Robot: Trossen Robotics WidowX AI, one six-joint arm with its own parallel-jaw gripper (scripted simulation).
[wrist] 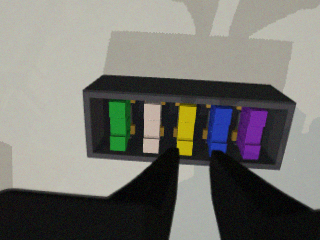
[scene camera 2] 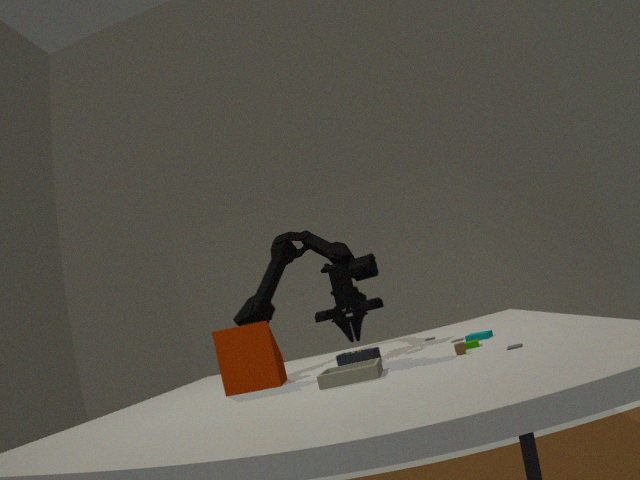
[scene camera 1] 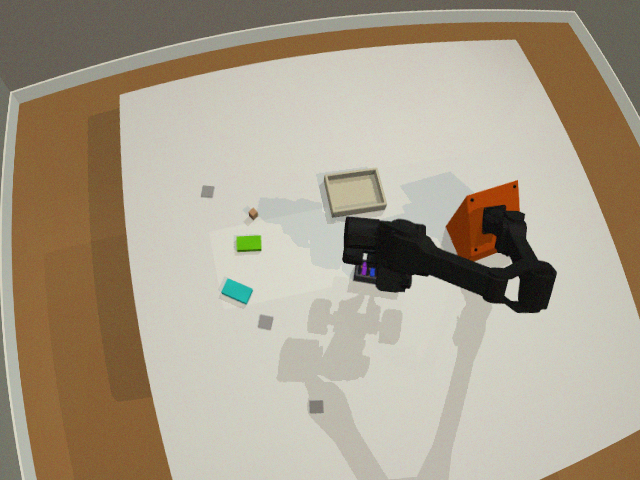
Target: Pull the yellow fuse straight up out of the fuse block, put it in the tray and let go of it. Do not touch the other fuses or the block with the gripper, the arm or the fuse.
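The gripper is visible in the wrist view, in scene camera 2 and in scene camera 1 (382,266). On the gripper, (wrist: 149,199) and (scene camera 2: 350,324) are the same spot. There is a beige tray too, and on the beige tray (scene camera 2: 371,369) and (scene camera 1: 329,177) are the same spot.
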